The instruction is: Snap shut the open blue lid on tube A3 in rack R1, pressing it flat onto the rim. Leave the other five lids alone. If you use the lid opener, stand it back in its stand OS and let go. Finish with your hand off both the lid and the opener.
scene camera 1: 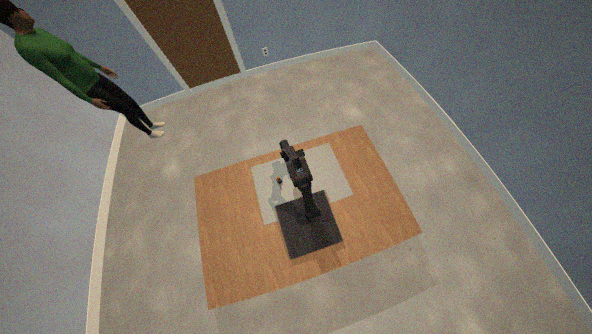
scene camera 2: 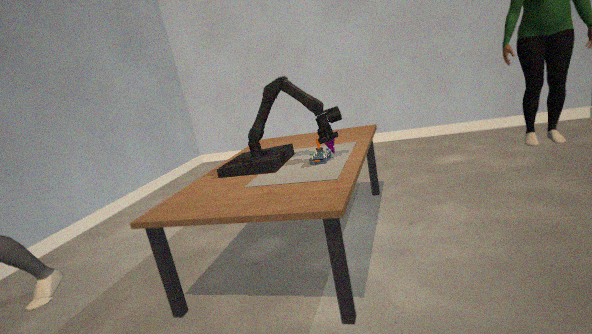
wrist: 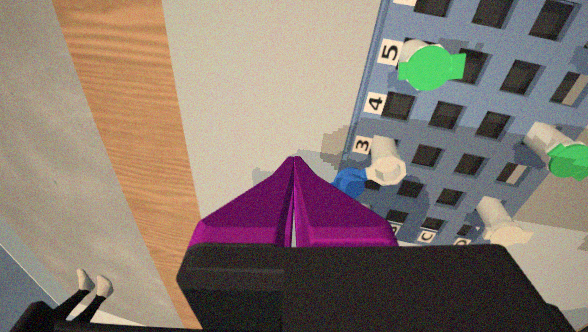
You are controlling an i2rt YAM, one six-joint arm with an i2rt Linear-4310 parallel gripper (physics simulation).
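Places are measured from the arm's base along level axes (x back, y left, z down), in millimetres.
Where they show: gripper, fingertip midpoint: (scene camera 2: 334,153) (wrist: 294,166); arm's base, link origin: (scene camera 1: 312,216) (scene camera 2: 257,157).
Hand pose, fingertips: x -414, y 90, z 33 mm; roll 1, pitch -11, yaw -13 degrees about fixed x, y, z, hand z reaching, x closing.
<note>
Each offset is from my fingertips to the centre of the thing. "spot": to the spot under its first point. Level surfaces: height alone.
In the wrist view, tube A3 (wrist: 387,167) stands in the blue rack R1 @[spot: dx +62, dy -60, dz -6 mm] (wrist: 485,100) (scene camera 2: 320,159) beside the label 3, with its mouth uncovered. Its open blue lid @[dx +24, dy -21, dz -29 mm] (wrist: 350,181) hangs out to the left of the rim, partly hidden by the right finger. My gripper (wrist: 294,166) (scene camera 2: 332,151) is shut and empty, its magenta fingertips left of the blue lid; whether they touch it cannot be told. The orange lid opener @[dx +122, dy +97, dz -22 mm] (scene camera 2: 318,144) (scene camera 1: 279,179) stands upright beyond the rack, clear of the fingers. Its stand is too small to make out.
A green lid @[dx +31, dy -66, dz -24 mm] (wrist: 430,68) covers the tube by label 5. Another green lid @[dx +90, dy -54, dz -24 mm] (wrist: 567,161) and a cream lid @[dx +95, dy -16, dz -24 mm] (wrist: 507,233) top tubes on the rack's far side. The rack stands on a grey mat @[dz +24 mm] (scene camera 2: 300,178) on the wooden table @[dz +27 mm] (scene camera 2: 240,202). A person (scene camera 2: 545,55) stands beyond the table.
</note>
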